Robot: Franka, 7 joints.
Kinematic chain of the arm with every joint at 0, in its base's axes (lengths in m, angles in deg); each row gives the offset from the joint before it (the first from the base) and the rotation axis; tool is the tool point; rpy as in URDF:
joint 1: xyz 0 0 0.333 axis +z
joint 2: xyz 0 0 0 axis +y
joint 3: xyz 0 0 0.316 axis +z
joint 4: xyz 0.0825 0 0 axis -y
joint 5: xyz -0.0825 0 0.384 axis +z
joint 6: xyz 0 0 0 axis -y
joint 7: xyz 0.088 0 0 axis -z
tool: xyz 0 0 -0.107 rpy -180 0 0
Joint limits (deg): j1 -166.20..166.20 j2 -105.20..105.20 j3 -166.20..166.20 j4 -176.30..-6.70 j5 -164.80..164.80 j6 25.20..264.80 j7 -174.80..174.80
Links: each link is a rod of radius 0.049 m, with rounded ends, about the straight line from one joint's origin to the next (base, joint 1, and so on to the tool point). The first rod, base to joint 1, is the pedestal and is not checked.
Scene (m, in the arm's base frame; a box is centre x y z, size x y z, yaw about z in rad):
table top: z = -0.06
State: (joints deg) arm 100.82 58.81 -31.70 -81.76 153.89 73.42 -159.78
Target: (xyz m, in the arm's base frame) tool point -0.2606 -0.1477 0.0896
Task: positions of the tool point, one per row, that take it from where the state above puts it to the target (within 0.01 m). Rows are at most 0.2 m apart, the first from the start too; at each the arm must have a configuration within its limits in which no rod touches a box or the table.
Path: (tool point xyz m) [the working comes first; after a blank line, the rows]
Joints at the target: 127.52 72.29 33.72 -160.83 123.00 67.69 -159.78
Straight joint move there: touches the table top.

1: -0.0004 0.6996 0.1751
2: -0.0909 0.6271 0.1182
3: -0.1842 0.5277 0.0848
4: -0.2609 0.4043 0.0751
5: -0.3038 0.2658 0.0849
6: -0.3270 0.1147 0.0526
7: -0.3092 -0.0292 0.0557
8: -0.2606 -0.1477 0.0896

